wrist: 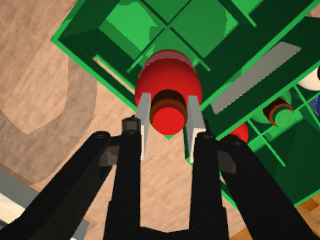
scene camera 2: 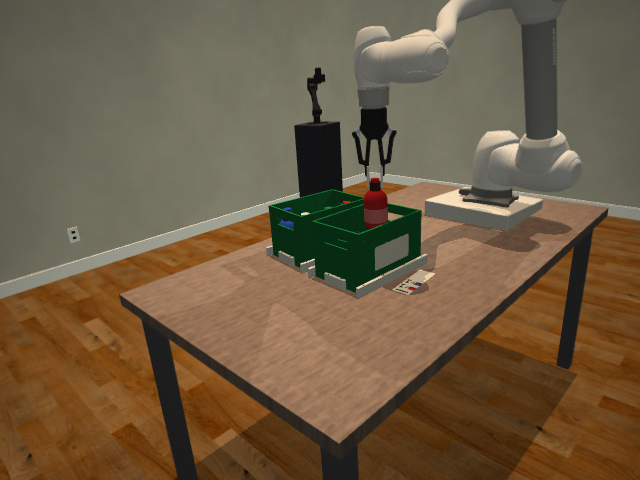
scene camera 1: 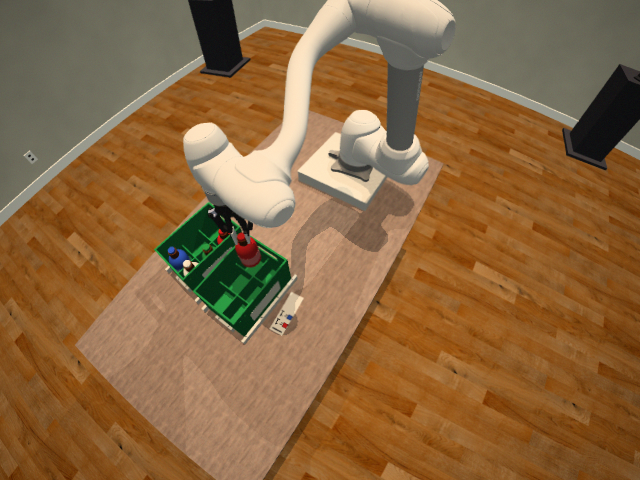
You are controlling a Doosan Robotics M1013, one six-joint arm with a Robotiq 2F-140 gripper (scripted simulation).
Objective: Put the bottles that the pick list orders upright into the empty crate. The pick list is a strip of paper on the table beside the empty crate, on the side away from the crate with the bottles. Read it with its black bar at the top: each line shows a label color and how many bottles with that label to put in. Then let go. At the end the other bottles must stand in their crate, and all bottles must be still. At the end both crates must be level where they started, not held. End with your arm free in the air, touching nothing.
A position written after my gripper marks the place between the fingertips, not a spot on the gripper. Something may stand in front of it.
Note:
I see my gripper (scene camera 2: pixel 375 186), a green crate (scene camera 2: pixel 343 246), a red-label bottle (scene camera 2: pixel 375 200), a green crate (scene camera 2: pixel 298 243) and a green-label bottle (wrist: pixel 280 113).
My gripper shows as well in the wrist view (wrist: pixel 168 107).

